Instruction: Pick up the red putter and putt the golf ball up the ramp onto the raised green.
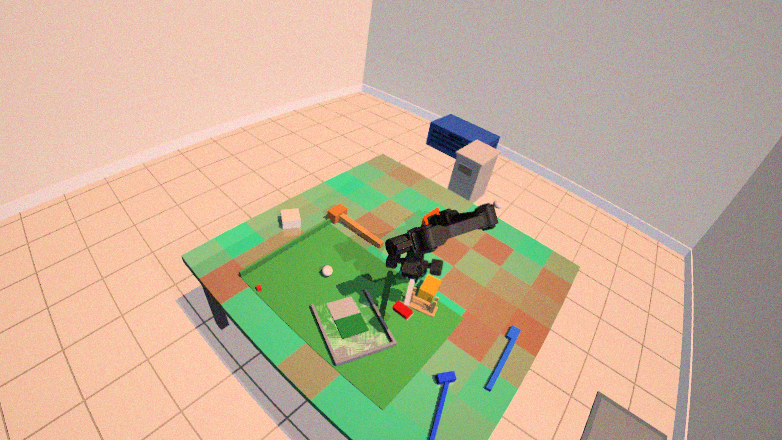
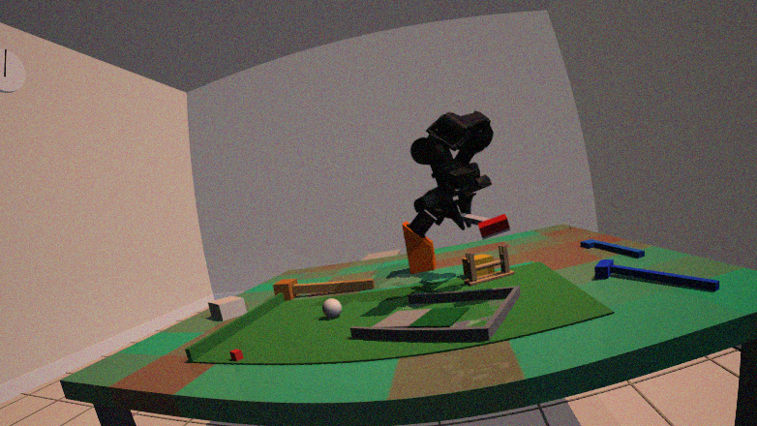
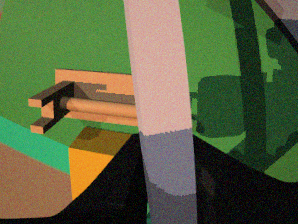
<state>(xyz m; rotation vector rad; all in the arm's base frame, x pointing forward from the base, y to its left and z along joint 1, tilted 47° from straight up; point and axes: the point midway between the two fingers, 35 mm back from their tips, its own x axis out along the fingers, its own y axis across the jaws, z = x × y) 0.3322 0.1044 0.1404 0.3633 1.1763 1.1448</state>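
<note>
Now: the red putter 2 cm ahead of my gripper tip and 2 cm above it. Also, from my gripper tip: grey three-sided frame: 22 cm ahead, 4 cm to the right, 13 cm below; then white golf ball: 14 cm ahead, 30 cm to the right, 11 cm below; then yellow block: 12 cm behind, 1 cm to the left, 11 cm below.
</note>
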